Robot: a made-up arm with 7 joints. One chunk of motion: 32 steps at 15 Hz.
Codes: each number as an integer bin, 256 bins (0 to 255) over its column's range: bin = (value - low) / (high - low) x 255, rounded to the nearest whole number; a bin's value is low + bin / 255 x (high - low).
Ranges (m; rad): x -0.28..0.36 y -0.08..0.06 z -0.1..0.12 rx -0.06..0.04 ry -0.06..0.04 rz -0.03..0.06
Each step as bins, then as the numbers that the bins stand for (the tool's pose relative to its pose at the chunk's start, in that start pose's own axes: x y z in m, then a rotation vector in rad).
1 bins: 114 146 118 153 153 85
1 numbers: 0.0061 0.0002 0.0018 0.0000 0.0000 0.0000
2 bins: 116 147 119 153 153 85
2 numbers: 0.0111 0.0007 0.0027 0.0000 0.0000 0.0000
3 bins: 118 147 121 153 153 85
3 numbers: 0.0162 0.0007 0.0044 0.0000 0.0000 0.0000
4 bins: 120 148 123 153 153 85
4 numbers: 0.0212 0.0013 0.0061 0.0000 0.0000 0.0000
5 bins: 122 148 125 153 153 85
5 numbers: 0.0262 0.0013 0.0078 0.0000 0.0000 0.0000
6 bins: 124 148 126 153 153 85
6 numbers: 0.0312 0.0013 0.0087 0.0000 0.0000 0.0000
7 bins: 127 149 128 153 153 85
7 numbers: 0.0387 0.0018 0.0104 0.0000 0.0000 0.0000
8 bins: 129 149 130 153 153 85
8 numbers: 0.0438 0.0018 0.0122 0.0000 0.0000 0.0000
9 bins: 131 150 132 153 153 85
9 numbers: 0.0488 0.0024 0.0139 0.0000 0.0000 0.0000
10 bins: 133 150 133 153 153 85
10 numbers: 0.0538 0.0024 0.0147 0.0000 0.0000 0.0000
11 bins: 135 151 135 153 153 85
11 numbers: 0.0588 0.0029 0.0165 0.0000 0.0000 0.0000
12 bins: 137 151 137 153 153 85
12 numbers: 0.0638 0.0029 0.0182 0.0000 0.0000 0.0000
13 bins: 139 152 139 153 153 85
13 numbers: 0.0689 0.0035 0.0199 0.0000 0.0000 0.0000
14 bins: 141 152 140 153 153 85
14 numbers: 0.0739 0.0035 0.0208 0.0000 0.0000 0.0000
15 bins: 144 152 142 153 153 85
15 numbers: 0.0814 0.0035 0.0225 0.0000 0.0000 0.0000
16 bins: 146 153 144 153 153 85
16 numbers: 0.0864 0.0040 0.0242 0.0000 0.0000 0.0000
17 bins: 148 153 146 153 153 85
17 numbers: 0.0915 0.0040 0.0260 0.0000 0.0000 0.0000
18 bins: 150 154 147 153 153 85
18 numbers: 0.0965 0.0045 0.0268 0.0000 0.0000 0.0000
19 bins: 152 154 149 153 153 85
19 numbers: 0.1015 0.0045 0.0285 0.0000 0.0000 0.0000
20 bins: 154 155 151 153 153 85
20 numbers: 0.1065 0.0051 0.0303 0.0000 0.0000 0.0000
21 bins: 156 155 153 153 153 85
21 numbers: 0.1115 0.0051 0.0320 0.0000 0.0000 0.0000
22 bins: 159 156 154 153 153 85
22 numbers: 0.1191 0.0056 0.0329 0.0000 0.0000 0.0000
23 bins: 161 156 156 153 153 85
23 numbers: 0.1241 0.0056 0.0346 0.0000 0.0000 0.0000
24 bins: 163 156 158 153 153 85
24 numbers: 0.1291 0.0056 0.0363 0.0000 0.0000 0.0000
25 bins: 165 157 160 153 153 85
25 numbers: 0.1341 0.0062 0.0380 0.0000 0.0000 0.0000
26 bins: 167 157 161 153 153 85
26 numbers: 0.1391 0.0062 0.0389 0.0000 0.0000 0.0000
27 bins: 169 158 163 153 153 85
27 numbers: 0.1442 0.0067 0.0406 0.0000 0.0000 0.0000
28 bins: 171 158 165 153 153 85
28 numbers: 0.1492 0.0067 0.0424 0.0000 0.0000 0.0000
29 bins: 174 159 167 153 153 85
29 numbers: 0.1567 0.0073 0.0441 0.0000 0.0000 0.0000
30 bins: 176 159 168 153 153 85
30 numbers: 0.1617 0.0073 0.0449 0.0000 0.0000 0.0000
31 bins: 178 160 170 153 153 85
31 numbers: 0.1667 0.0078 0.0467 0.0000 0.0000 0.0000
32 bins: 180 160 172 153 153 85
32 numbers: 0.1718 0.0078 0.0484 0.0000 0.0000 0.0000
